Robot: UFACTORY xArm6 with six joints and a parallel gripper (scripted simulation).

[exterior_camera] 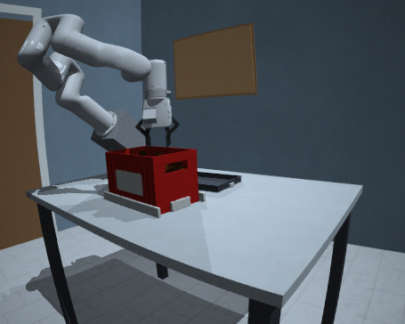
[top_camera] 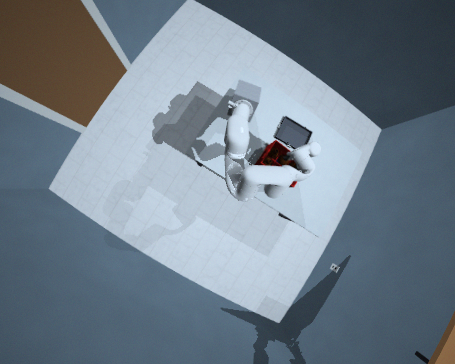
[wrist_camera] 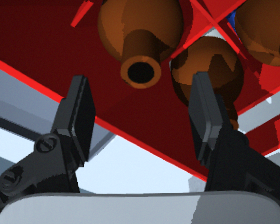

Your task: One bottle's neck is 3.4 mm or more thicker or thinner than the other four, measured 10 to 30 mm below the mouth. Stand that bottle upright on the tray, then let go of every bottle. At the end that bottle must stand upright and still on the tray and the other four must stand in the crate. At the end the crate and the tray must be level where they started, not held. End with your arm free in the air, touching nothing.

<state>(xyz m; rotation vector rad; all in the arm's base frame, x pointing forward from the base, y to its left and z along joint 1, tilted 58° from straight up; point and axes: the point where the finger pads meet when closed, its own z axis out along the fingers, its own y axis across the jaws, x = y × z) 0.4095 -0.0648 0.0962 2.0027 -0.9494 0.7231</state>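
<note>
Right now the red crate is 10 mm behind my hand, 40 mm to the right of it and 110 mm below it. Round my hand: glass bottle 90 mm behind, 10 mm to the left, 110 mm below; dark tray 30 mm ahead, 240 mm to the left, 190 mm below.
</note>
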